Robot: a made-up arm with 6 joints.
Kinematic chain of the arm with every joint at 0, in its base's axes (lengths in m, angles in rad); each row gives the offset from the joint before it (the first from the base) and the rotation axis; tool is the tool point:
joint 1: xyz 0 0 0.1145 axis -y
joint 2: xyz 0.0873 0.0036 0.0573 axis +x
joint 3: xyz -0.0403 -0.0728 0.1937 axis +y
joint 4: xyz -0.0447 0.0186 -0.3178 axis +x
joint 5: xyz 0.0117 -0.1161 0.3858 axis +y
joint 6: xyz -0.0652 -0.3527 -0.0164 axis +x
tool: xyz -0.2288 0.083 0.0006
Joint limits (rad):
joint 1: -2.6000..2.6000
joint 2: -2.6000..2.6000
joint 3: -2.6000..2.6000
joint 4: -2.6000..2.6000
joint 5: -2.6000..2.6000
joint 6: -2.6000..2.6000
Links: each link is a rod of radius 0.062 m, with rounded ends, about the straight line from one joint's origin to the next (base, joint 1, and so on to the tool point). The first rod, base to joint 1, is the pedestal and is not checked.
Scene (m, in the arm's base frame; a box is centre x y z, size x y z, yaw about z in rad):
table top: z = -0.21
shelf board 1: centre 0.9 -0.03 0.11 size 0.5 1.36 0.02 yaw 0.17
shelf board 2: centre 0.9 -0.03 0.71 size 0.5 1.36 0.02 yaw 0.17
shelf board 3: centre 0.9 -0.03 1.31 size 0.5 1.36 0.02 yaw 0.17
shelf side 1: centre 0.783 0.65 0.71 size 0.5 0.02 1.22 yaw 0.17
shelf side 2: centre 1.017 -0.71 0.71 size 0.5 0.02 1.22 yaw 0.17
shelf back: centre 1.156 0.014 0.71 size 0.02 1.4 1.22 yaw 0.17
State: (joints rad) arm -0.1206 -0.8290 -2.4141 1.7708 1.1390 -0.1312
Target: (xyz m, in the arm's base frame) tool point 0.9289 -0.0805 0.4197
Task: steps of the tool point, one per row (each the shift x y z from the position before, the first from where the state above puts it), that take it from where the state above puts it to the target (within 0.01 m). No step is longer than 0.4 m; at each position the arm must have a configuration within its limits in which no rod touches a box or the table.
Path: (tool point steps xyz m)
1: -0.1191 -0.3462 -0.0730
2: -0.1929 -0.2467 -0.1757
3: -0.2343 -0.1023 -0.2252
4: -0.2302 0.0517 -0.2184
5: -0.1781 0.1815 -0.1673
6: -0.0868 0.2608 -0.0948
7: 0.0249 0.2776 -0.0266
8: -0.0229 -0.2736 0.0420
9: 0.1011 -0.2364 0.1169
10: 0.2124 -0.1367 0.1499
11: 0.2835 0.0008 0.1254
12: 0.2937 0.1407 0.0461
13: 0.2366 0.2462 -0.0692

